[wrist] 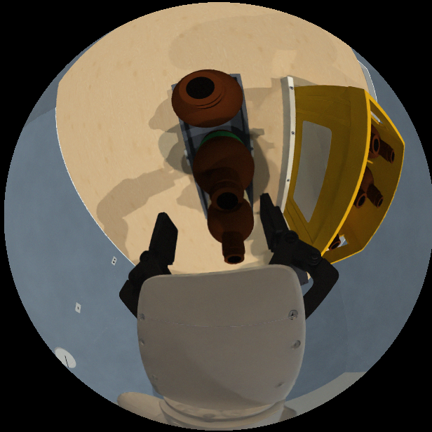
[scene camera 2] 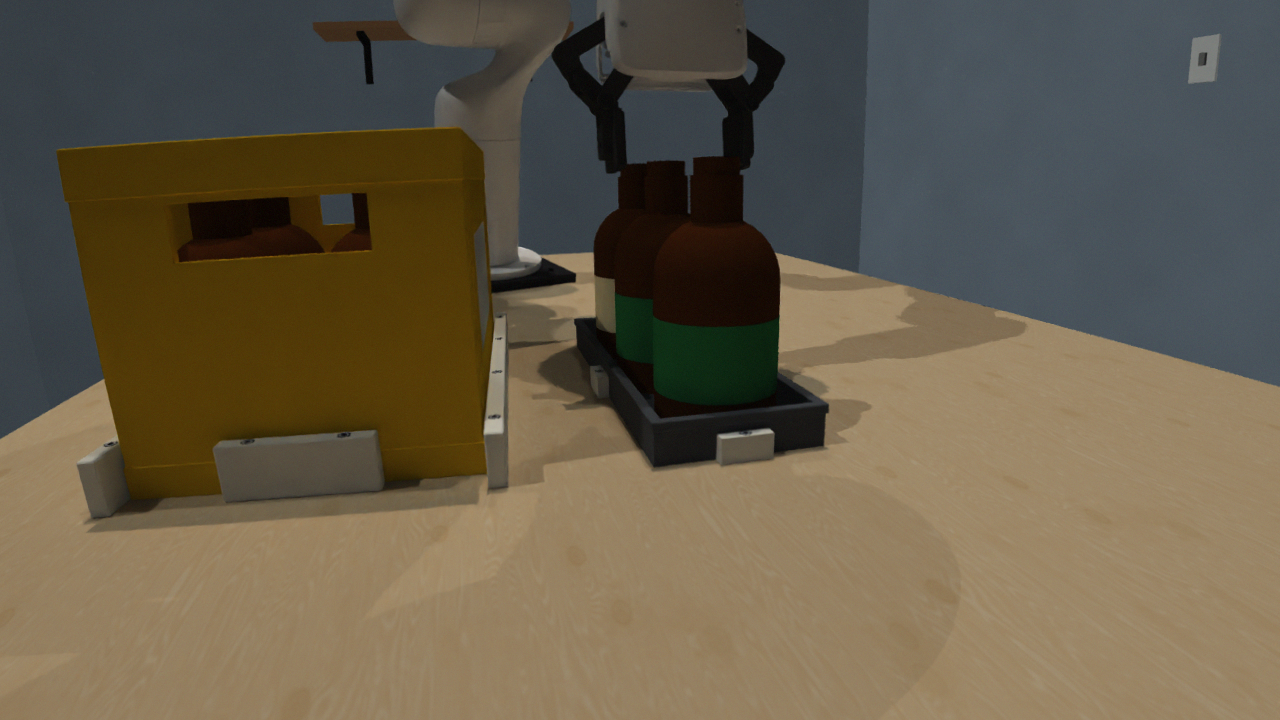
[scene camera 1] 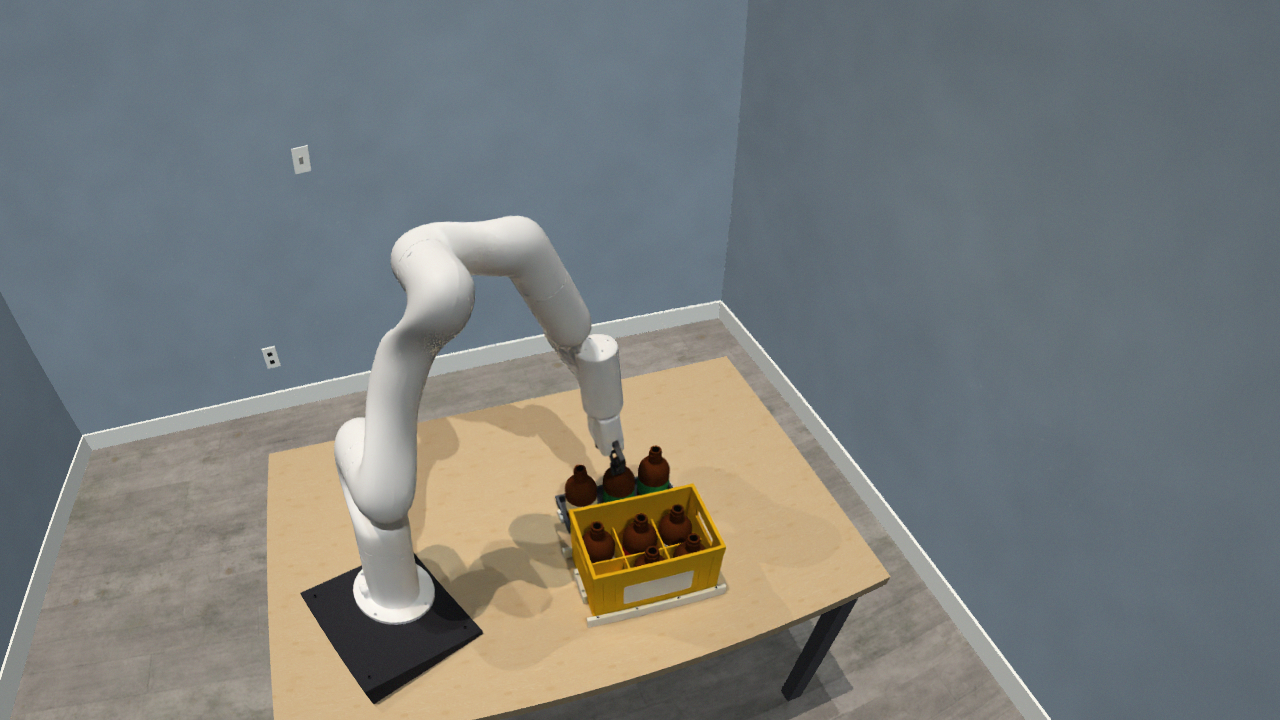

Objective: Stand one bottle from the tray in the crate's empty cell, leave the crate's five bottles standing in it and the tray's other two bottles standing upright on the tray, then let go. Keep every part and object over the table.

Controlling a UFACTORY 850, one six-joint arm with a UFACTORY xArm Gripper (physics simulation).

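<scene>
My gripper (scene camera 1: 615, 462) (scene camera 2: 677, 166) (wrist: 213, 213) is open and empty, pointing down, its fingertips apart on either side of the middle bottle's neck, at about the height of the bottle tops. The middle bottle (scene camera 1: 618, 483) (scene camera 2: 632, 324) (wrist: 223, 165), brown with a green label, stands upright on the dark tray (scene camera 1: 561, 507) (scene camera 2: 684, 438) (wrist: 235, 127). A cream-label bottle (scene camera 1: 580, 488) (scene camera 2: 605, 304) (wrist: 230, 222) and another green-label bottle (scene camera 1: 654, 471) (scene camera 2: 716, 358) (wrist: 207, 107) stand upright at its ends. The yellow crate (scene camera 1: 608, 592) (scene camera 2: 295, 358) (wrist: 345, 150) holds several upright bottles; its front-left cell is empty in scene camera 1.
The crate stands beside the tray, its wall rising near the right finger in the wrist view. White strips (scene camera 1: 657, 606) (scene camera 2: 497, 420) (wrist: 289, 150) border the crate's base. The arm's black base plate (scene camera 1: 393, 658) lies on the table (scene camera 1: 501, 662), left of the crate in scene camera 1.
</scene>
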